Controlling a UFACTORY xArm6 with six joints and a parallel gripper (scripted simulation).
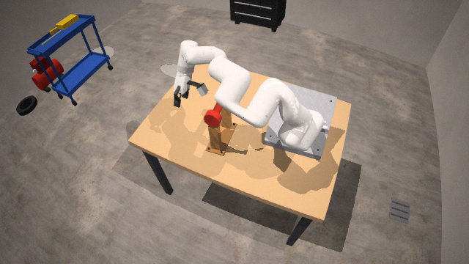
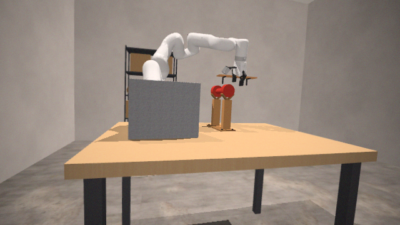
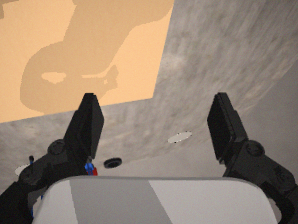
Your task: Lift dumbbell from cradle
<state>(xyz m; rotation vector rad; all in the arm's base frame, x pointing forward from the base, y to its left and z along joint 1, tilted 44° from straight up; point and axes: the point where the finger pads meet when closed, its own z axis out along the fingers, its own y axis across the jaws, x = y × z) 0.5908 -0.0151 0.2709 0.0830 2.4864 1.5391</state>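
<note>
Right now the red dumbbell is 16 cm behind my hand, 7 cm to the right of it and 7 cm below it. From my hand the other things lie so: wooden cradle 16 cm behind, 7 cm to the right, 21 cm below.
</note>
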